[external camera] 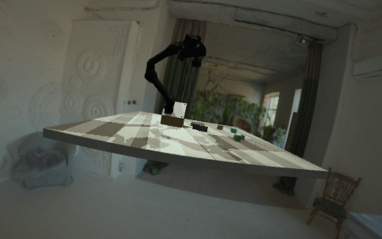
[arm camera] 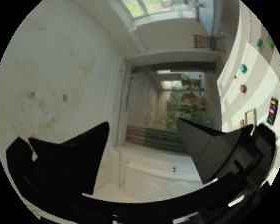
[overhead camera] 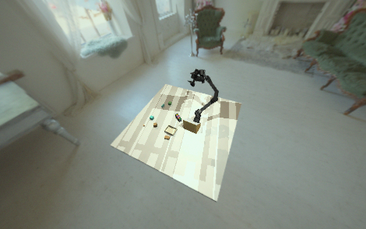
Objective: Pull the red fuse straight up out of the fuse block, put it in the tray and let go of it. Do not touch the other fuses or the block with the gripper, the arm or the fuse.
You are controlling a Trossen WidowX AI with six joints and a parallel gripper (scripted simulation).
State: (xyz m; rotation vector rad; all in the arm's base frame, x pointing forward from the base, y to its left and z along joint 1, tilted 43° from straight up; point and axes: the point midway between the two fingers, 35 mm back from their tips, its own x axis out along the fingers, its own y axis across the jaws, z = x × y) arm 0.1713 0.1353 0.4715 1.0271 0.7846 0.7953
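Right now my gripper tip is 60 mm short of the red fuse, 190 mm to the right of it and 530 mm above it. From my gripper tip the other things lie so: tray 60 mm ahead, 400 mm to the left, 560 mm below.
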